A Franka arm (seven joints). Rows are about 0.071 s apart.
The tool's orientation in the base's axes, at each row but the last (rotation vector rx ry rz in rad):
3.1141, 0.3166, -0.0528
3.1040, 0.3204, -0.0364
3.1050, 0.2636, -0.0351
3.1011, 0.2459, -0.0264
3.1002, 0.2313, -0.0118
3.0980, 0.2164, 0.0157
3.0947, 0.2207, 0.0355
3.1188, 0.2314, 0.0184
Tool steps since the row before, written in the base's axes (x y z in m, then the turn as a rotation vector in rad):
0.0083, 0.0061, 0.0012, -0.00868, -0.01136, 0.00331
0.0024, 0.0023, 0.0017, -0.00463, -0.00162, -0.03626
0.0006, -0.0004, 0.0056, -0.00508, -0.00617, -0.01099
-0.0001, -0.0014, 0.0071, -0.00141, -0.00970, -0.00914
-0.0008, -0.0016, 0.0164, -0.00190, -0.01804, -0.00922
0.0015, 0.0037, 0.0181, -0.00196, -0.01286, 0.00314
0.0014, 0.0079, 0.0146, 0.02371, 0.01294, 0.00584
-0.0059, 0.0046, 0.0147, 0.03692, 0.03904, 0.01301
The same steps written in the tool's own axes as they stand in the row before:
0.0093, -0.0043, -0.0016, -0.01090, 0.00940, -0.00286
0.0028, -0.0017, -0.0018, -0.00394, -0.00003, 0.03638
0.0004, 0.0006, -0.0056, -0.00577, 0.00497, 0.01125
-0.0005, 0.0016, -0.0070, -0.00274, 0.00908, 0.00946
-0.0012, 0.0020, -0.0163, -0.00446, 0.01725, 0.00982
0.0021, -0.0028, -0.0182, -0.00371, 0.01257, -0.00271
0.0028, -0.0070, -0.0148, 0.02542, -0.00921, -0.00571
-0.0050, -0.0052, -0.0148, 0.04242, -0.03297, -0.01305

